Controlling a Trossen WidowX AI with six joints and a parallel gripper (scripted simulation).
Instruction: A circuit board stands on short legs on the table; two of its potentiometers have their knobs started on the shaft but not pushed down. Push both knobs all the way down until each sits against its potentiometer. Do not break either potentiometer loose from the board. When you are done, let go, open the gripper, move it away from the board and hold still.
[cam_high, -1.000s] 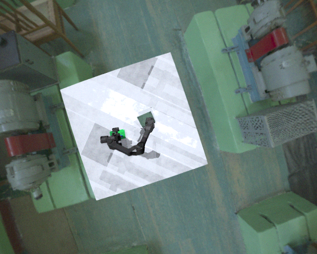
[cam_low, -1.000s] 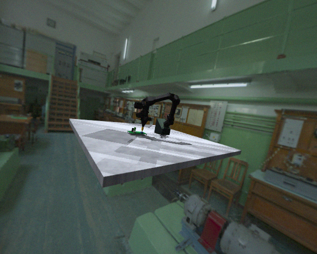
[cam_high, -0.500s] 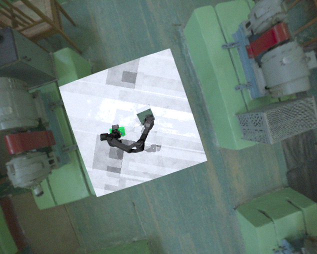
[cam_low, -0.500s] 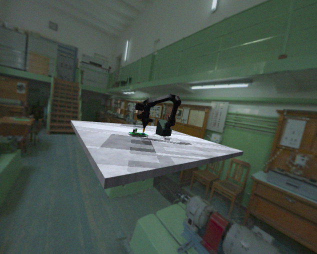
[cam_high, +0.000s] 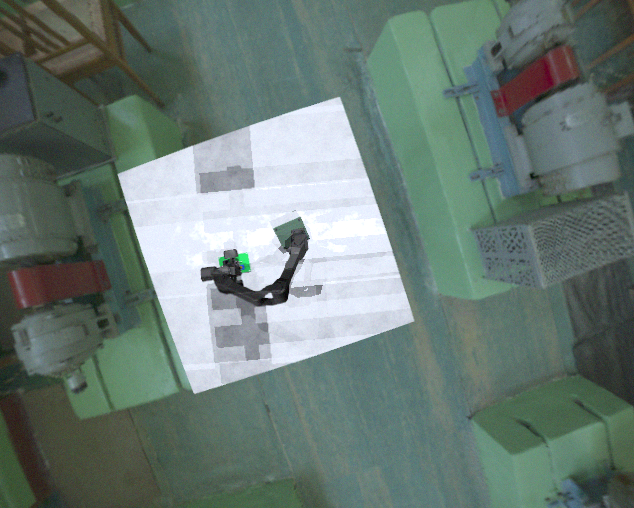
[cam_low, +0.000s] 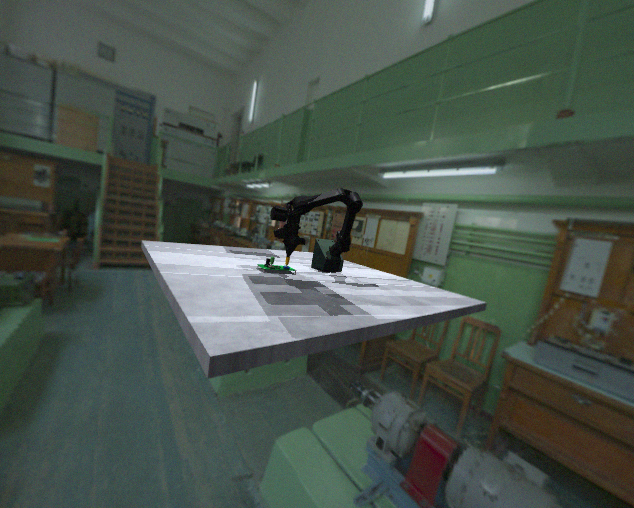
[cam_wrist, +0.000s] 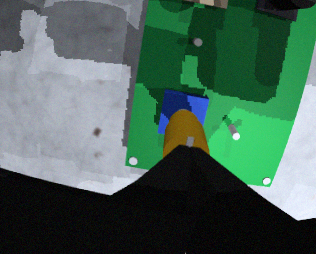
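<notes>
Right now the green knob is 70 mm ahead of my gripper tip and 20 mm below it.
</notes>
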